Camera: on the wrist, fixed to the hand. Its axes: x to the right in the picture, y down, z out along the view.
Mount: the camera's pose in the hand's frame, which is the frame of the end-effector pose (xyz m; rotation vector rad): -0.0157 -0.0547 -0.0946 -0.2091 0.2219 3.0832
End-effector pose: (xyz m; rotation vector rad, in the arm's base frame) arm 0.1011 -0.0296 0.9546 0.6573 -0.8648 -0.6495
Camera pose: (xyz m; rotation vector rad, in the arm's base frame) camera 0.1595 -0.0287 0.8609 -1.0988 -0.6061 2.0288
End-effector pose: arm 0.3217 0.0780 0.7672 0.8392 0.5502 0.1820
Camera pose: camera 0.2551 0.0981 0.6815 -0.6224 1.0213 -2.7758
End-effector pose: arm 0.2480 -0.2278 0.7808 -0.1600 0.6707 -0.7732
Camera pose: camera 0.1493 -0.2462 0.7348 0.7355 0.4390 2.2511
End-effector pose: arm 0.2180 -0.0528 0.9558 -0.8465 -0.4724 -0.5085
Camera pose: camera 0.1911 -0.1550 0.9240 -0.7426 1.2891 2.1814
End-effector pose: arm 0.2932 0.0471 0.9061 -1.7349 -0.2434 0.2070
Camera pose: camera 0.3014 -0.0375 0.9766 0.5021 -2.3158 -1.6737
